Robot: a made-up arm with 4 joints. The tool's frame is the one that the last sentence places.
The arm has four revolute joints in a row. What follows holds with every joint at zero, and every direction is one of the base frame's. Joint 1 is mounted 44.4 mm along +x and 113.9 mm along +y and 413.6 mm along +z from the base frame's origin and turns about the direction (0.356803, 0.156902, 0.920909). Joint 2 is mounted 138.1 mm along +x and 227.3 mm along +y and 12 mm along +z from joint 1 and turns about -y. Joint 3 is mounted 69.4 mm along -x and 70.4 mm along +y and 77.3 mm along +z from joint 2 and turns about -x. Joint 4 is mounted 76.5 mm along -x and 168 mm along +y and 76.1 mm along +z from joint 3 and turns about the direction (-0.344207, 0.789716, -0.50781). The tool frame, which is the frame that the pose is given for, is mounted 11.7 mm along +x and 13.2 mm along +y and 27.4 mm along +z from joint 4; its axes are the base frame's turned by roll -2.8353, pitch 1.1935 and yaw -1.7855 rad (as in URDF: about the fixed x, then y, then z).
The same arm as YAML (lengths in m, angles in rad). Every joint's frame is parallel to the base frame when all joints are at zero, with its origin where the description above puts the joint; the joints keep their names.
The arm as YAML. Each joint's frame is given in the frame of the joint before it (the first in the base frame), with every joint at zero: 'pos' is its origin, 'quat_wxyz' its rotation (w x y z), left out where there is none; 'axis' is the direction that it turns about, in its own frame. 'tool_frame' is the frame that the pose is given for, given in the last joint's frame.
length_unit: m
angle_unit: rad
joints:
  - joint: joint 1
    pos: [0.0444, 0.1139, 0.4136]
    axis: [0.356803, 0.156902, 0.920909]
  - joint: joint 2
    pos: [0.1381, 0.2273, 0.012]
    axis: "-y"
  - joint: joint 3
    pos: [-0.0694, 0.0704, 0.0773]
    axis: "-x"
  - joint: joint 4
    pos: [-0.0765, 0.168, 0.0761]
    axis: [-0.344207, 0.789716, -0.50781]
tool_frame:
  pos: [0.0117, 0.0132, 0.0274]
  quat_wxyz: [0.511681, -0.446023, 0.690431, 0.250104]

